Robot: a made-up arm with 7 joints.
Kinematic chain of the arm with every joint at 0, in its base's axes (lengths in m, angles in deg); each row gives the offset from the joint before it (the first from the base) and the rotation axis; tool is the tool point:
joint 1: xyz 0 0.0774 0 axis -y
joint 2: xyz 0 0.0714 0 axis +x
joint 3: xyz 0 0 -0.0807 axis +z
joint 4: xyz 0 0 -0.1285 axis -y
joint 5: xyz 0 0 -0.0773 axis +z
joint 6: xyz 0 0 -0.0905 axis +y
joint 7: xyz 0 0 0 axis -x
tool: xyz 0 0 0
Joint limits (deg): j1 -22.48..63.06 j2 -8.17..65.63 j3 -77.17..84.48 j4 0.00..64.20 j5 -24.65..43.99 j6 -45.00..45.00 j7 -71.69..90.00
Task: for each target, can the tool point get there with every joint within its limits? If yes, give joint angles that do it. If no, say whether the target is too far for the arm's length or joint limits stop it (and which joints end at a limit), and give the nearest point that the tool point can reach.
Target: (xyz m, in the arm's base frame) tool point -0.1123 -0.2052 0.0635
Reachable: no: joint limits stop it (at a limit: joint 1, joint 2, joint 3, joint 4) | nearest point -0.0678 -0.0371 -0.2516 | short by 0.360 m
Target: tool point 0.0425 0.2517 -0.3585
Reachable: yes | joints 2.12 17.45 -18.47 10.58 31.62 -5.87 70.74
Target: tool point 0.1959 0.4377 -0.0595
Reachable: yes | joints 54.87 41.42 53.93 40.43 10.44 10.06 27.46
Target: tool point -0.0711 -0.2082 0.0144
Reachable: no: joint limits stop it (at a limit: joint 1, joint 2, joint 3, joint 4) | nearest point -0.0678 -0.0371 -0.2516 | short by 0.316 m
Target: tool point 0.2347 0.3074 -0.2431
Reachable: yes | joints 36.47 22.92 19.47 16.22 -8.84 -19.45 -37.14
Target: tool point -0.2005 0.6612 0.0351
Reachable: no: too far | nearest point -0.0211 0.5065 -0.0712 | short by 0.260 m
